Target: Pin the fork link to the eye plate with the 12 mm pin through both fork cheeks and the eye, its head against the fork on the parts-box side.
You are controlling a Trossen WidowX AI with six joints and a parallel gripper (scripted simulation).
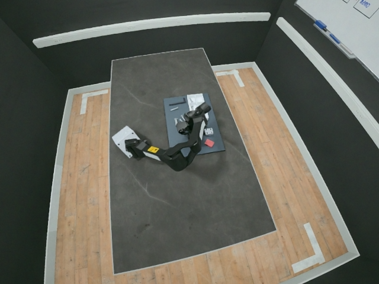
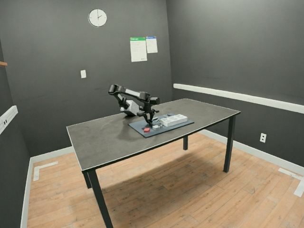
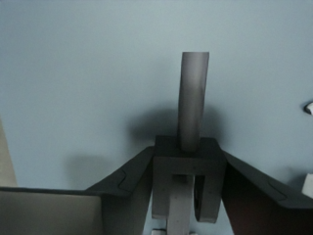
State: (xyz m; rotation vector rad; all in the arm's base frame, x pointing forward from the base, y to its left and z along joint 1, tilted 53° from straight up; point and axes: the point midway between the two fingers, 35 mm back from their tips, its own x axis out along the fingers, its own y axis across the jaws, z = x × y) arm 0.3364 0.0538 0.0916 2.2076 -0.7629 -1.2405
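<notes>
My hand is 5 cm above the eye plate, 4 cm short of it and 1 cm to the left of it. Round my hand: grey block 11 cm ahead, 4 cm below, 3 cm to the right; then red block 10 cm to the right, 8 cm ahead, 5 cm below; then blue-grey mat 9 cm to the left, 7 cm below, 5 cm ahead.
</notes>
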